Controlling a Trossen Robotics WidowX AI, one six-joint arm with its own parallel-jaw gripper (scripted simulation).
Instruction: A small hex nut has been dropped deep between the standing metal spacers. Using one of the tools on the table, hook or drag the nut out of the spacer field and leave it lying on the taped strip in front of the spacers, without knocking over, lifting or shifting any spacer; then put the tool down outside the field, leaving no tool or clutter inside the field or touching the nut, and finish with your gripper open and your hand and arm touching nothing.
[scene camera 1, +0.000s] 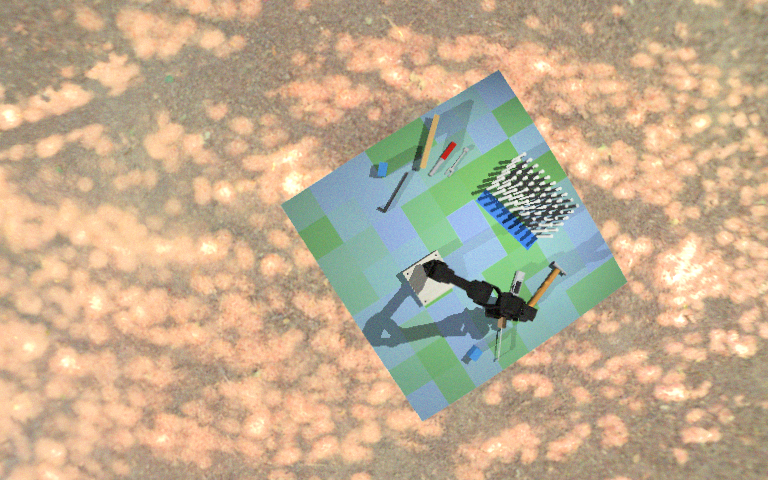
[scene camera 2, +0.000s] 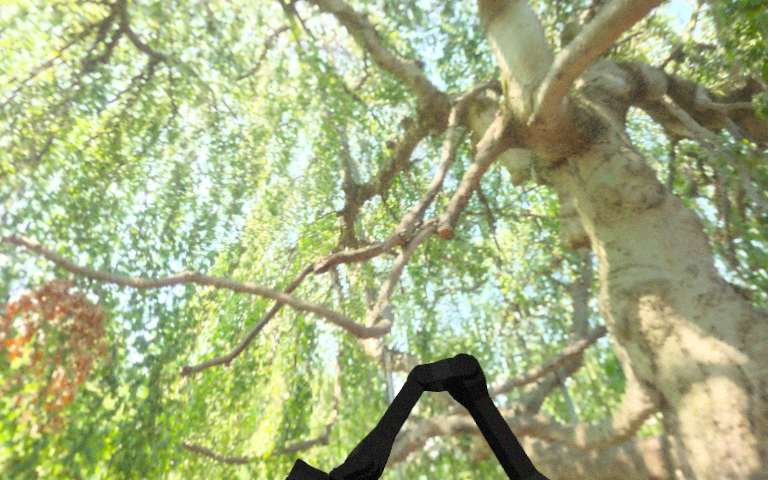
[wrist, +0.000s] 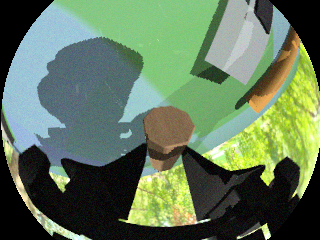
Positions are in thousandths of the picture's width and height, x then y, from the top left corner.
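Observation:
The gripper (wrist: 514, 615) is visible, as is a blue taped strip (scene camera 1: 676, 482).

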